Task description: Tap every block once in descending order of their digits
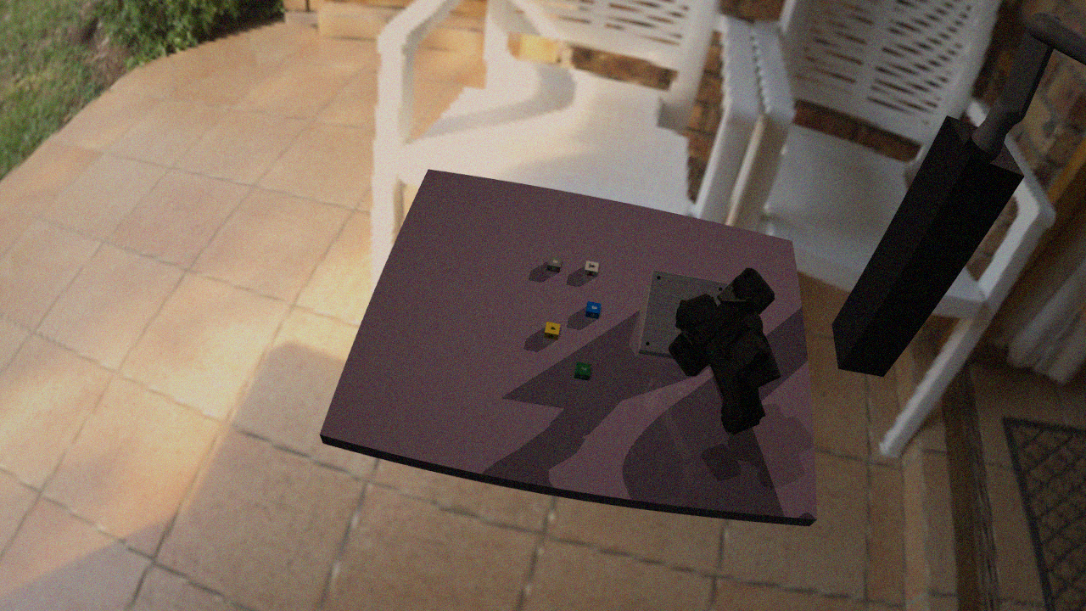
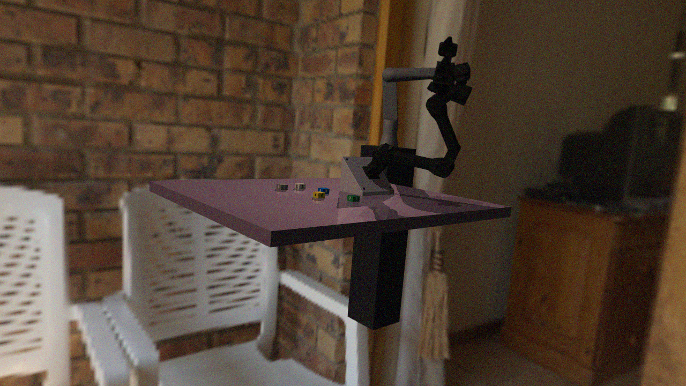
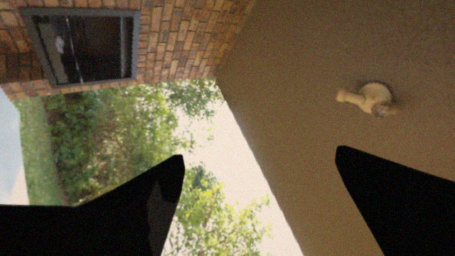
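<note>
My gripper tip is now 230 mm short of the grey block, 570 mm to the left of it and 530 mm above it. The rest, counted from my gripper tip: blue block 110 mm ahead, 440 mm to the right, 530 mm below; then green block 120 mm ahead, 260 mm to the right, 530 mm below; then yellow block 200 mm ahead, 360 mm to the right, 530 mm below.
</note>
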